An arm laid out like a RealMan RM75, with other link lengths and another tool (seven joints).
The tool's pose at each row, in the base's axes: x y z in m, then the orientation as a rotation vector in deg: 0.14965, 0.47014, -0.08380, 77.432, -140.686, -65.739; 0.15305, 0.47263, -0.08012, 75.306, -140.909, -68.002; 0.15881, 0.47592, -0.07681, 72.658, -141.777, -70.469; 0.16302, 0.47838, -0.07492, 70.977, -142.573, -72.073; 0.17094, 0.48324, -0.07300, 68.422, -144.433, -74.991; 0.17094, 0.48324, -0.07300, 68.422, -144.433, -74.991; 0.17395, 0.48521, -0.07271, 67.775, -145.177, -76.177; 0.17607, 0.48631, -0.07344, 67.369, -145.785, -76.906; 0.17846, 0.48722, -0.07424, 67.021, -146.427, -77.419; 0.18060, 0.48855, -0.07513, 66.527, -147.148, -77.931
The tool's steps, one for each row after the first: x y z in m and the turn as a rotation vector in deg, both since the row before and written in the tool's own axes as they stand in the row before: -0.00483, 0.00092, -0.00266, -1.180, -1.294, 1.072; -0.00684, -0.00049, -0.00282, -0.952, -1.853, 1.355; -0.00497, -0.00055, -0.00151, -0.452, -1.390, 0.819; -0.00917, -0.00197, -0.00141, -0.440, -2.873, 1.063; 0.00000, 0.00000, 0.00000, 0.000, 0.000, 0.000; -0.00348, -0.00095, 0.00000, -0.106, -1.184, 0.144; -0.00200, -0.00144, 0.00044, 0.026, -0.830, 0.074; -0.00204, -0.00171, 0.00029, 0.136, -0.727, 0.069; -0.00210, -0.00148, 0.00075, 0.162, -0.777, 0.157
